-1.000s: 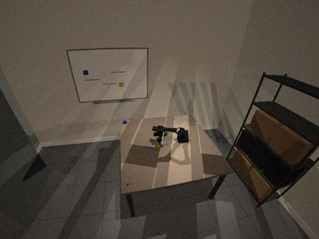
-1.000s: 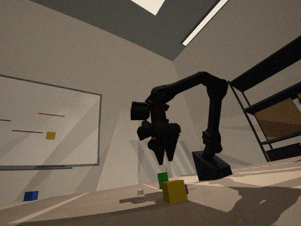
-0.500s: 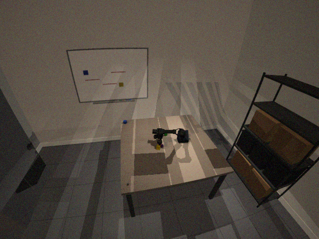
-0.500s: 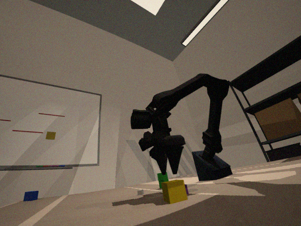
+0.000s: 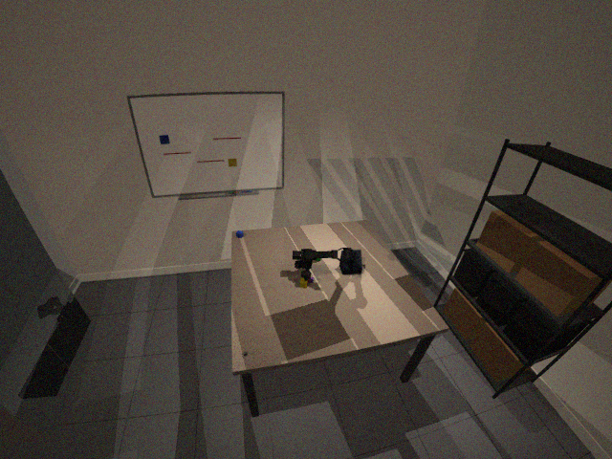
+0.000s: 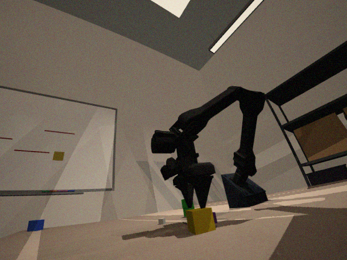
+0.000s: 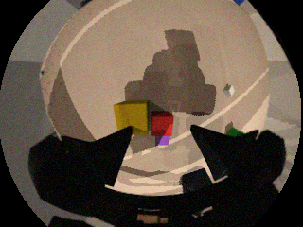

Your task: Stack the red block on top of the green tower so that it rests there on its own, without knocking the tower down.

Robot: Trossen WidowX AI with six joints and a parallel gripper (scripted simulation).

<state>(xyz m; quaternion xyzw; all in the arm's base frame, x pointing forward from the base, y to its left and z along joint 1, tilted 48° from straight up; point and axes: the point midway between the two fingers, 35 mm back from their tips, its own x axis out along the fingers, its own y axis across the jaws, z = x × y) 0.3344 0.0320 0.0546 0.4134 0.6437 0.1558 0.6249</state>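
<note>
The red block lies 30 mm below my gripper tip. The rest, counted from my gripper tip: purple block 40 mm behind, 10 mm to the left, 30 mm below; blue block 440 mm ahead, 630 mm to the right, 20 mm below; yellow block 30 mm ahead, 40 mm to the left, 20 mm below.
</note>
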